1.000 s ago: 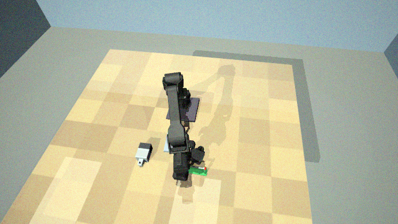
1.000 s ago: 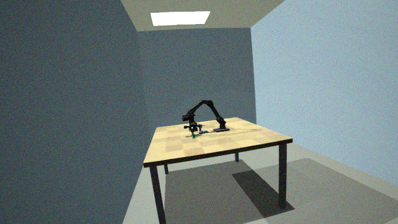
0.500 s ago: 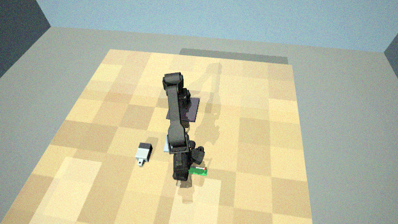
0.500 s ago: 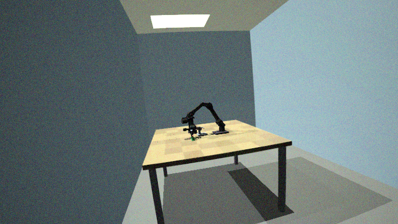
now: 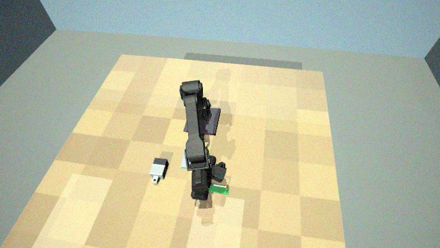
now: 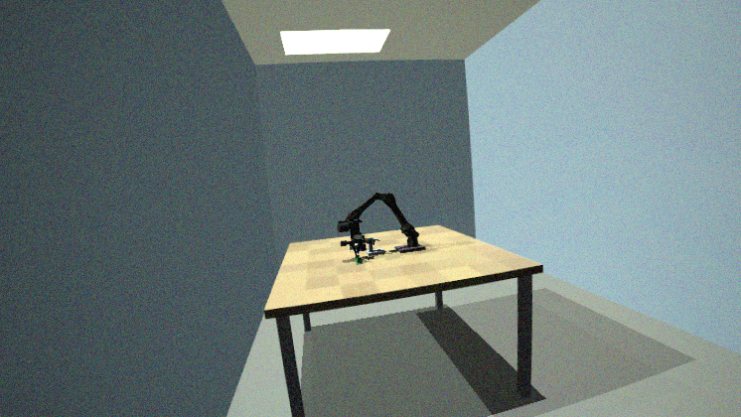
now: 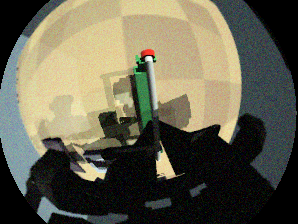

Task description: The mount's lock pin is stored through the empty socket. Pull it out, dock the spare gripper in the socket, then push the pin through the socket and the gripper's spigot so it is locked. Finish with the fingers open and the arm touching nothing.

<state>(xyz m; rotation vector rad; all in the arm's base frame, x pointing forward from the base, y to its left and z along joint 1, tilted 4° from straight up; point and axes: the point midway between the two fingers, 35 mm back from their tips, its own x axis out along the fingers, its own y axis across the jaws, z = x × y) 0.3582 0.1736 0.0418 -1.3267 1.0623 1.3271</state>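
Right now the green holder is 2 cm to the left of my gripper tip and 1 cm behind it. From my gripper tip the other things lie so: grey mount (12 cm to the right, 10 cm behind, 3 cm above); then spare gripper (23 cm to the right, 1 cm ahead).
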